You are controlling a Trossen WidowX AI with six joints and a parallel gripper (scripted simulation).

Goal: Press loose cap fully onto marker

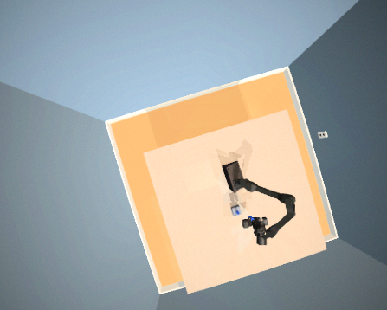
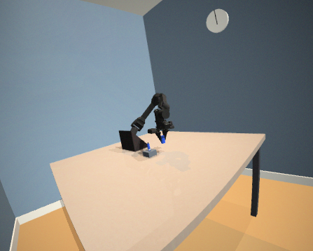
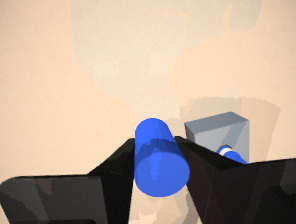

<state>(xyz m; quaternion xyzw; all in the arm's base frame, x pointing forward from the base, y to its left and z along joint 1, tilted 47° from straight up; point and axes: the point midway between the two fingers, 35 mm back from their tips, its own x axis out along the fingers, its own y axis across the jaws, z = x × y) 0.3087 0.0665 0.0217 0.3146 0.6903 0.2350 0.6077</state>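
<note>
The grey holder block lies 60 mm behind my gripper tip, 90 mm to the right of it and 70 mm below it. The rest, counted from my gripper tip: blue cap (10 mm above).
</note>
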